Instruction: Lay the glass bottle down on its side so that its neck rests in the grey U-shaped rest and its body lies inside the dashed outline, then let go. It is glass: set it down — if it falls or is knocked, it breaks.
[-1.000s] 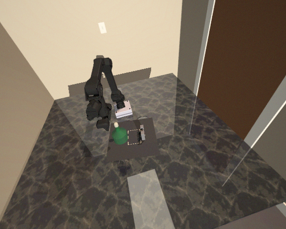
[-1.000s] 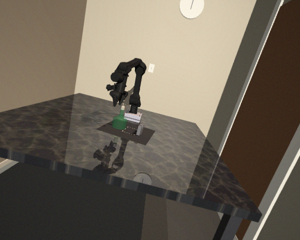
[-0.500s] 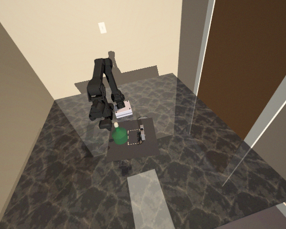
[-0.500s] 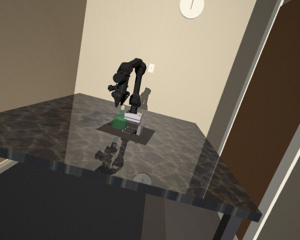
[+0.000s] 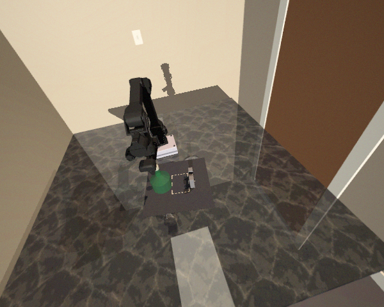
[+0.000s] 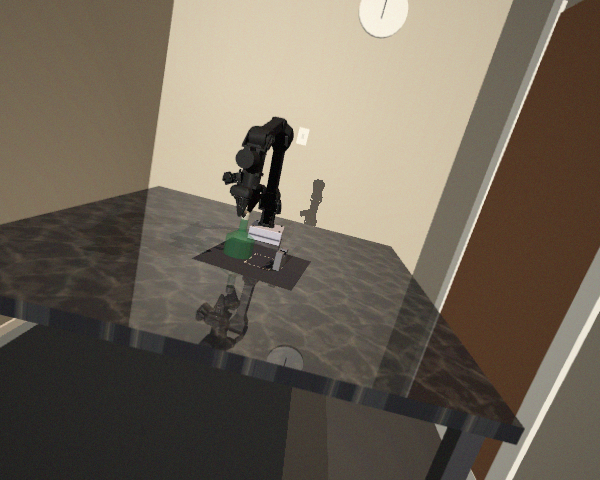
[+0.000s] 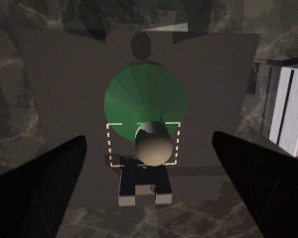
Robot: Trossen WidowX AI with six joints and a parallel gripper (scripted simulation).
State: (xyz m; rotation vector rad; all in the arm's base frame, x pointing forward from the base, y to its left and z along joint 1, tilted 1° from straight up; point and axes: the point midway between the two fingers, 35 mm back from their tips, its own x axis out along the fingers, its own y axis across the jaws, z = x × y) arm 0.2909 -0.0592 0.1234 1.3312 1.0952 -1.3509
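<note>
Now: gripper tip 10 mm to the right of the green glass bottle and 50 mm above it. From my gripper tip the other things lie so: dark mat 10 mm ahead, 80 mm to the left, 140 mm below.
</note>
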